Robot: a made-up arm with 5 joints.
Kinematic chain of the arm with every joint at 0, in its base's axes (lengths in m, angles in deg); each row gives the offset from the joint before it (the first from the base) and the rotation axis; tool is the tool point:
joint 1: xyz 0 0 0.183 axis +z
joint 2: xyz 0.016 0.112 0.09 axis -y
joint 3: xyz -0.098 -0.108 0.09 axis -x
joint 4: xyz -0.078 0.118 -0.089 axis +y
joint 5: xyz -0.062 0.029 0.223 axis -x
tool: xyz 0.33 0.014 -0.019
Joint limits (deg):
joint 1: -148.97..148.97
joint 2: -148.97..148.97
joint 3: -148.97..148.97
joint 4: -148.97..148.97
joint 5: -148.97..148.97
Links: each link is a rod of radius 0.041 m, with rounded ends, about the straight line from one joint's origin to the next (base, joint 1, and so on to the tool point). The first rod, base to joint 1, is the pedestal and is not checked.
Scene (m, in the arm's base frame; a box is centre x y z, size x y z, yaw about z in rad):
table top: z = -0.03
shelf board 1: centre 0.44 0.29 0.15 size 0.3 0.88 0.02 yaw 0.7
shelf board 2: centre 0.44 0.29 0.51 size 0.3 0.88 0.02 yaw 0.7
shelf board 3: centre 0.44 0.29 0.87 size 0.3 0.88 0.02 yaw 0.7
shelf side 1: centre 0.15 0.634 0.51 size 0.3 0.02 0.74 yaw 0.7
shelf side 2: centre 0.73 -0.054 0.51 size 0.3 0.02 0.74 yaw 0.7
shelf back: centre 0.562 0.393 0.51 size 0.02 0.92 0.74 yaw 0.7
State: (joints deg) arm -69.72 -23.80 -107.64 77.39 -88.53
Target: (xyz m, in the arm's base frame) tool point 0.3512 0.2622 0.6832
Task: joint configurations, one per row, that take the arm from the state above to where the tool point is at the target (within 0.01 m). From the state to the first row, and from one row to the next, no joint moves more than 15 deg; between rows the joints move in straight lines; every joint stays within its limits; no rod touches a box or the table.
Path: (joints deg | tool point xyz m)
1: -76.83 -16.99 -110.92 91.71 -90.09 | 0.3174 -0.1067 0.6162
2: -83.94 -10.17 -114.21 106.02 -91.65 | 0.3173 -0.0338 0.6804
3: -91.04 -3.36 -117.49 120.34 -93.20 | 0.3197 0.0582 0.7183
4: -98.15 3.46 -120.78 134.65 -94.76 | 0.3301 0.1609 0.7209
5: -105.26 10.27 -124.06 148.97 -96.32 | 0.3512 0.2622 0.6832

